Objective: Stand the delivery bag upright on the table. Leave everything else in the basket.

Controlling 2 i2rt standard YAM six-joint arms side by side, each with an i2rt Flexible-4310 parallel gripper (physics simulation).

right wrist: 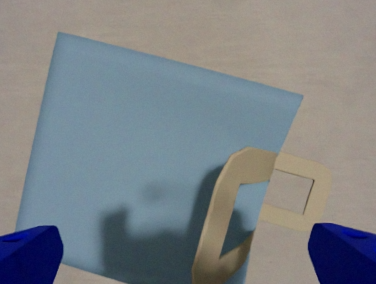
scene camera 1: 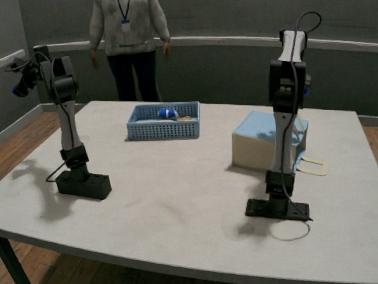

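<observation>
The delivery bag lies on its side at the right of the table, with a light blue panel up and a tan side facing the scene camera. One tan handle sticks up over the blue panel. The other handle lies flat on the table at the right. My right gripper is open and empty above the bag; in the scene view it is mostly hidden behind its arm. My left gripper is raised at the far left, away from the bag; its finger gap is too small to judge.
A blue basket stands at the back of the table, left of the bag, holding a blue and white item and a tan item. A person stands behind the table.
</observation>
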